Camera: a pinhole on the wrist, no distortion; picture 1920 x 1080 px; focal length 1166.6 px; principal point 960.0 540.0 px. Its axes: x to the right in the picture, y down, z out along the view. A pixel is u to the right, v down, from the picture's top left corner.
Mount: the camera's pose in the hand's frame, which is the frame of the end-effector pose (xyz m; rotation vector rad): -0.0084 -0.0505 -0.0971 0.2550 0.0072 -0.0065
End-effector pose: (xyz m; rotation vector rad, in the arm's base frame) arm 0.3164 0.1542 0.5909 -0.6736 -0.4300 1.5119
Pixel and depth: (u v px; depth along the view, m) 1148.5 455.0 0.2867
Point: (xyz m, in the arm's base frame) 0.3144 0.2268 0.8085
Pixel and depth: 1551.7 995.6 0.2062
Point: 0.2606 0.2695 0.6842
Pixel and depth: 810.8 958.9 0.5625
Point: -0.0110 0.1478 0.9745
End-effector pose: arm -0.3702 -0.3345 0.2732 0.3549 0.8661 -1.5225
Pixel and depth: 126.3 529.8 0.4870
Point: -0.3772 -0.3555 0.8177
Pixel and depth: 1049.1 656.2 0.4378
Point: -0.3974 -0.5975 0.5156
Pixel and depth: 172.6 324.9 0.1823
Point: -0.4510 -0.3001 0.4492
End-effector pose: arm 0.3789 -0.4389 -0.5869 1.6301 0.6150 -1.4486
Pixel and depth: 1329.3 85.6 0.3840
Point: 0.0365 -0.5037 -0.7685
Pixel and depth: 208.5 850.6 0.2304
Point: 0.2295 -0.5066 -0.4464
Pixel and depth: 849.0 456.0 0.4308
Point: 0.0453 -0.5941 -0.5830
